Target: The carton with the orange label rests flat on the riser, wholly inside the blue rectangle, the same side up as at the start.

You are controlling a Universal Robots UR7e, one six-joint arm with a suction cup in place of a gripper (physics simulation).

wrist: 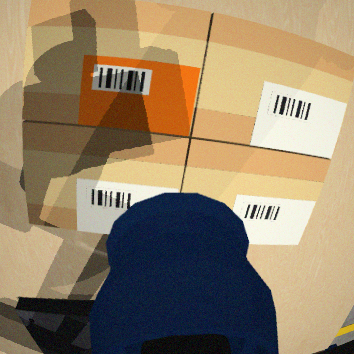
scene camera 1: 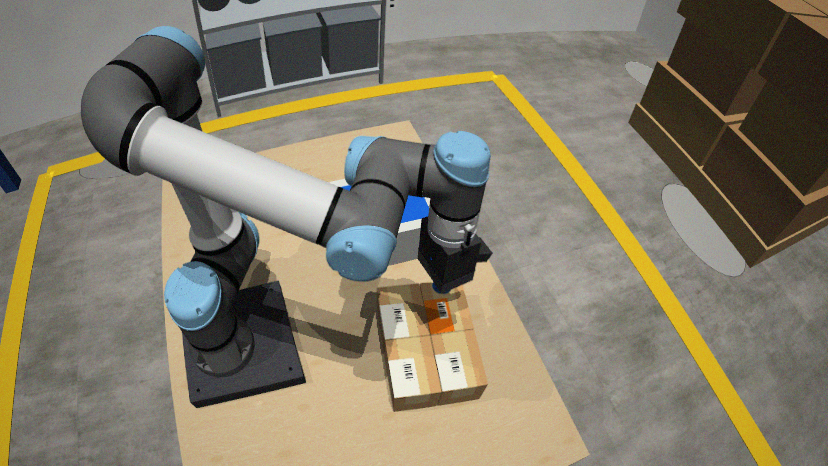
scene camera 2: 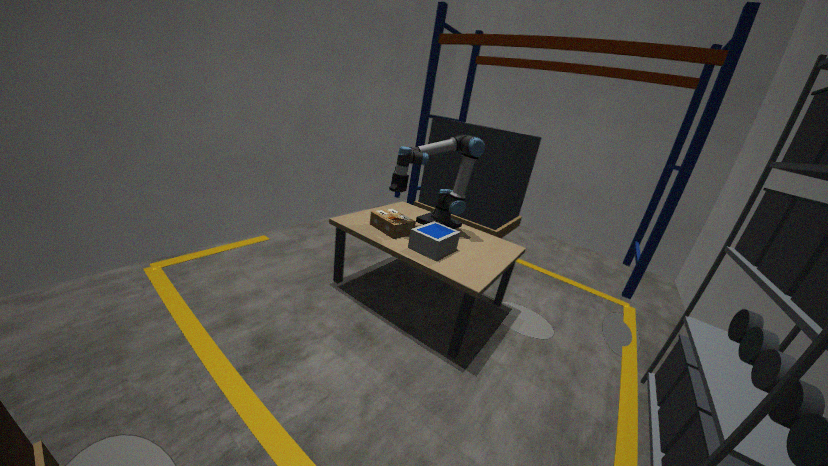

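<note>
The carton with the orange label lies label up in a tight two-by-two block with three white-label cartons; in scene camera 1 it is at the block's back right. The grey riser stands beside the block on the table. The blue rectangle on its top is bare where it shows; the arm hides part in scene camera 1. The riser does not show in the wrist view. My gripper, a blue suction cup, is open and empty, apart from and above the cartons.
White-label cartons touch the orange-label carton's sides. The arm's dark base plate is on the wooden table. A shelf rack and stacked brown boxes stand on the floor beyond.
</note>
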